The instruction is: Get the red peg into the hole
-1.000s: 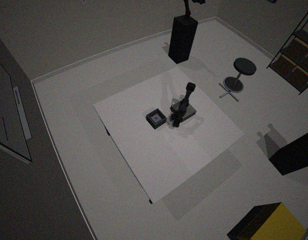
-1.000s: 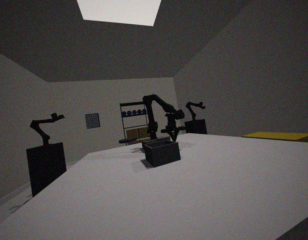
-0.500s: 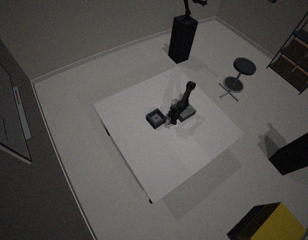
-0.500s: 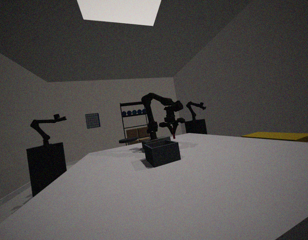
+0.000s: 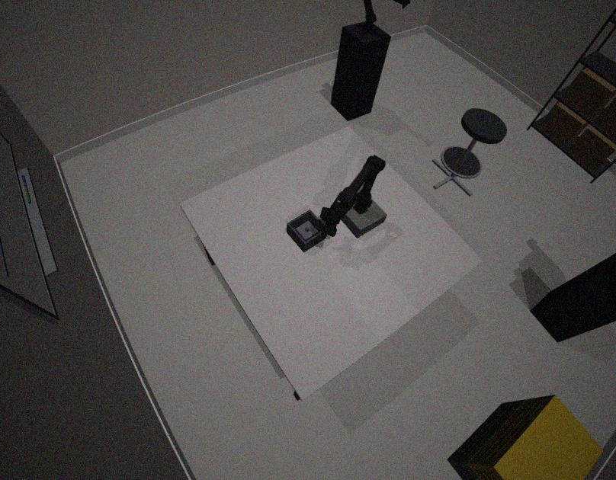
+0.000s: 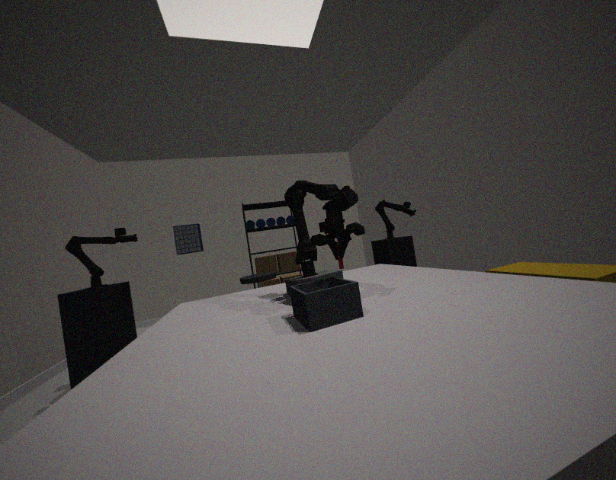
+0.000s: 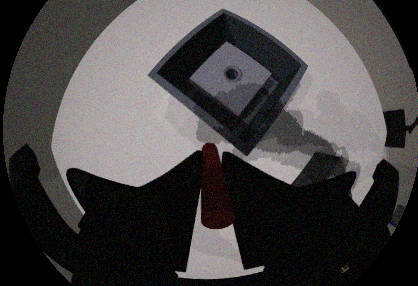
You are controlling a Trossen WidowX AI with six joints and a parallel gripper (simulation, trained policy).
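The grey plate lies 110 mm below my gripper tip, 90 mm to the right of it and 50 mm ahead of it. Round my gripper tip: red peg (10 mm to the left, 10 mm behind, 10 mm above); dark box (130 mm below, 90 mm to the right, 50 mm ahead).
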